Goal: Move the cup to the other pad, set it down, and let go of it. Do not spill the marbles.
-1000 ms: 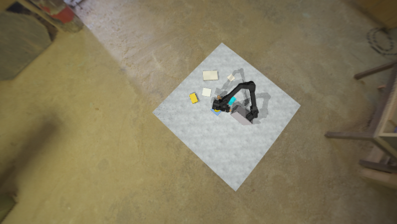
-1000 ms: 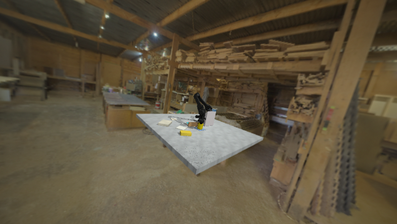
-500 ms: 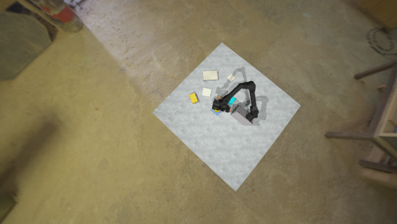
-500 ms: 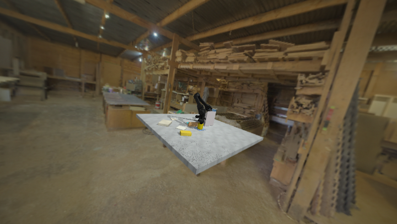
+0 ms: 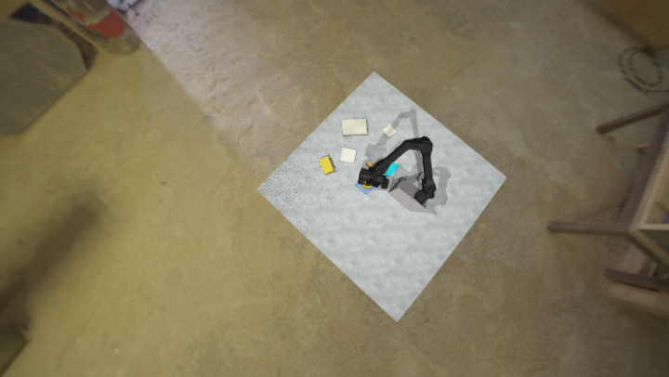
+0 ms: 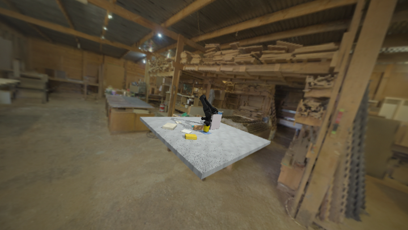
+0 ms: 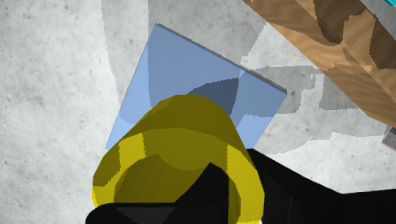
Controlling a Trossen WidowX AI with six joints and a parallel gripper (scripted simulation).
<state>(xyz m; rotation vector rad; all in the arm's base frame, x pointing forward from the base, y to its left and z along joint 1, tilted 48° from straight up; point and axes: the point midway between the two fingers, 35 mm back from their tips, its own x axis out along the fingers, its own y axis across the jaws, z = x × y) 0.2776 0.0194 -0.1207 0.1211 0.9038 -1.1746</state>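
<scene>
My gripper tip is 19 cm to the left of the cyan pad and 6 cm above it. The rest, counted from my gripper tip: yellow cup (2 cm ahead, 2 cm to the left); blue pad (2 cm ahead, 1 cm to the left, 6 cm below); wooden bar (1 cm ahead, 9 cm to the right, 3 cm below).
</scene>
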